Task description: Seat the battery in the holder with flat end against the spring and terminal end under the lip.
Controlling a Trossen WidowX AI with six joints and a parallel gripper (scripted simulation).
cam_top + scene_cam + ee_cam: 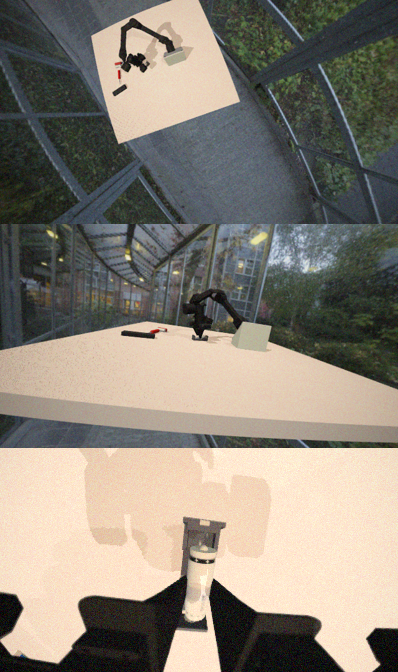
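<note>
My gripper tip is now 10 mm below the battery. Also, from my gripper tip: red screwdriver (300 mm ahead, 40 mm to the left); then black bar (320 mm ahead, 160 mm to the left).
</note>
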